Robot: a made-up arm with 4 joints.
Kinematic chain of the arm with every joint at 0, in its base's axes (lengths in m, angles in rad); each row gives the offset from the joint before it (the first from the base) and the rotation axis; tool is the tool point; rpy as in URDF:
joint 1: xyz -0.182 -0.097 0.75 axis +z
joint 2: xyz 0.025 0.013 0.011 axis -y
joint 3: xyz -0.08 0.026 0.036 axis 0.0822 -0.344 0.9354
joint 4: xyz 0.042 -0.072 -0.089 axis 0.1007 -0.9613 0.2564
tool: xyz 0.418 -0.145 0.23 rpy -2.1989 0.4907 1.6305
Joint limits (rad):
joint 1: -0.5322..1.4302
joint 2: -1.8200..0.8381
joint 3: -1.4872..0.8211
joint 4: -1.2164..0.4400
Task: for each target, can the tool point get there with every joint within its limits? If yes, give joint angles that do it. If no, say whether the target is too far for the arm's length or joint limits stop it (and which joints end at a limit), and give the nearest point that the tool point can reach.
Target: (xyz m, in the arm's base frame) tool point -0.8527 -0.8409 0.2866
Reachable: no: too far | nearest point -0.5543 -0.5099 0.4915 | short by 0.490 m
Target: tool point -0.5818 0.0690 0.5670
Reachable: no: joint limits stop it (at a limit: joint 1, joint 2, joint 4) | nearest point -0.5498 -0.0816 0.4216 | short by 0.212 m
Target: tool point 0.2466 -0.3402 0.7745
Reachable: yes | joints 0.3768 0.1414 -0.4099 -0.3749
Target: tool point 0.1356 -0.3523 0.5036
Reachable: yes | joints 0.3438 -0.9562 -0.3276 -0.3180
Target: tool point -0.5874 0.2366 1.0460
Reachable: no: joint limits stop it (at a limit: joint 1, joint 3) | nearest point -0.3292 0.2630 1.1174 | short by 0.269 m
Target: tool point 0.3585 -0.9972 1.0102
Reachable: no: too far | nearest point 0.0861 -0.6250 0.9123 | short by 0.471 m
